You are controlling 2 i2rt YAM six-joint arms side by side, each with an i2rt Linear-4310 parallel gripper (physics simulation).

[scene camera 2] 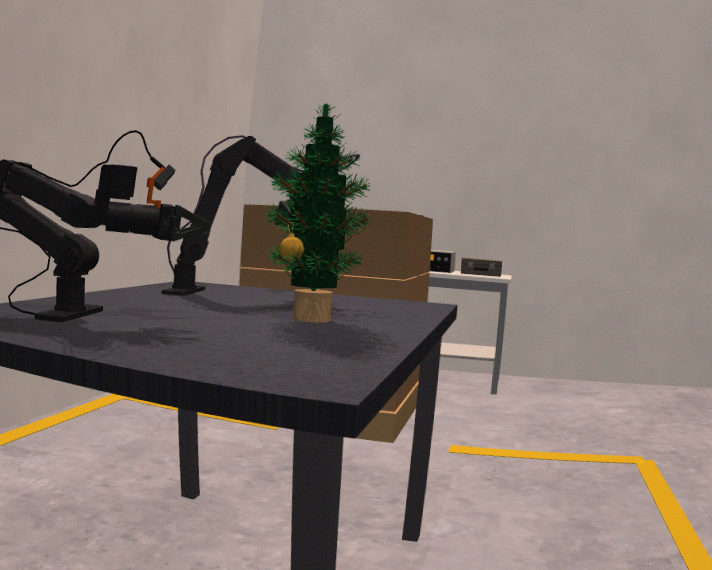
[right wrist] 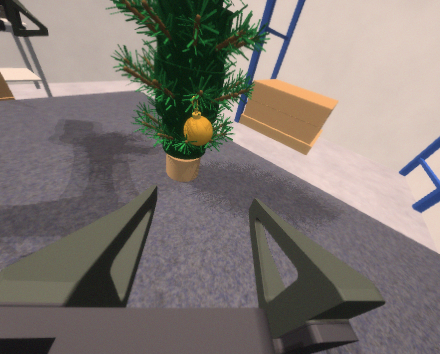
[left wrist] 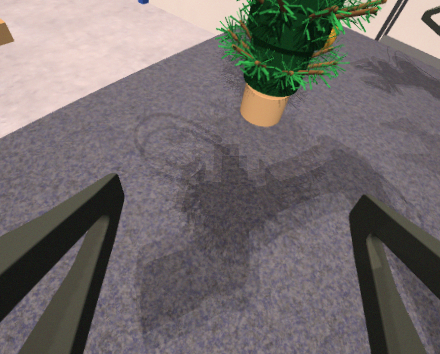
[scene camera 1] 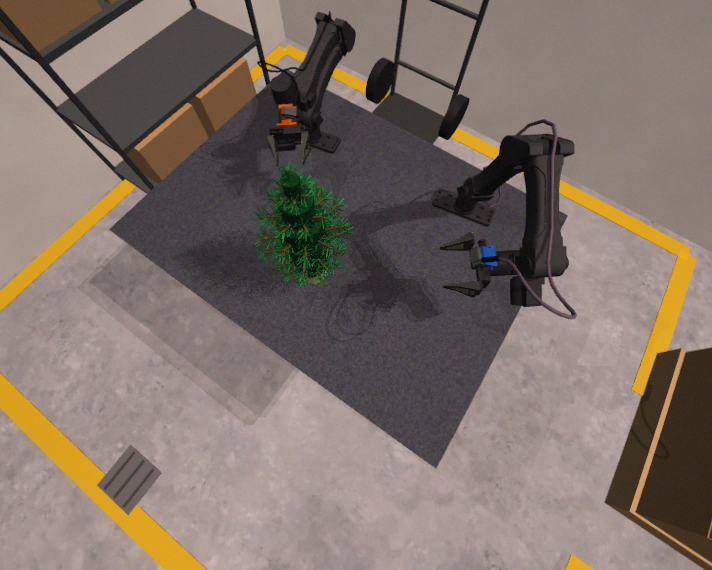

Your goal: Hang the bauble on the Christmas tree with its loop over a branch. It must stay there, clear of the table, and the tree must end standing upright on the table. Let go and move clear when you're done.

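Places are measured from the left arm's base along level axes (x ahead, y left, z up), in centimetres.
Pixels of known places: left gripper, between the fingertips: (right wrist: pixel 26 29) (left wrist: pixel 240 195) (scene camera 1: pixel 441 266); right gripper, between the fingertips: (scene camera 2: pixel 205 225) (right wrist: pixel 206 198) (left wrist: pixel 435 23) (scene camera 1: pixel 290 164); left arm's base, origin of its link: (scene camera 2: pixel 184 291) (scene camera 1: pixel 462 207); right arm's base, origin of its link: (scene camera 2: pixel 70 314) (scene camera 1: pixel 312 138).
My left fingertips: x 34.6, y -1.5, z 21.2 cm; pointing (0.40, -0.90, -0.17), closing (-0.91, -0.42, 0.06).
Observation:
For each thing: its top centre in the pictures, then the offset to it from my left fingertips. Level surfaces: height alone.
- Christmas tree, centre of its top: (scene camera 1: pixel 286 167) (scene camera 2: pixel 327 103) dz +25.2, dx +6.7, dy -33.0 cm
- yellow bauble, centre of its top: (right wrist: pixel 200 112) (scene camera 2: pixel 292 233) dz -3.3, dx +2.3, dy -38.3 cm
- table, height of its surface: dz -21.2 cm
The Christmas tree (scene camera 1: pixel 301 228) (scene camera 2: pixel 323 207) (left wrist: pixel 287 45) (right wrist: pixel 190 65) stands upright in its round wooden pot (scene camera 2: pixel 312 305) (left wrist: pixel 263 106) (right wrist: pixel 183 168) on the dark table. The yellow bauble (scene camera 2: pixel 291 247) (right wrist: pixel 198 131) hangs by its loop from a lower branch, well above the table; a sliver of the bauble (left wrist: pixel 332 39) shows behind the tree in the left wrist view. My right gripper (scene camera 1: pixel 290 162) (scene camera 2: pixel 206 226) (right wrist: pixel 206 198) is open and empty, back from the tree and bauble. My left gripper (scene camera 1: pixel 442 267) (left wrist: pixel 240 195) is open and empty, apart from the tree on its other side.
The table (scene camera 1: pixel 385 368) (scene camera 2: pixel 237 380) carries both arm bases. A shelf unit with cardboard boxes (scene camera 1: pixel 225 95) stands beyond its edge, and a hand truck (scene camera 1: pixel 409 118) stands behind. A large brown box (scene camera 2: pixel 261 237) and a side bench (scene camera 2: pixel 501 277) are beyond the table.

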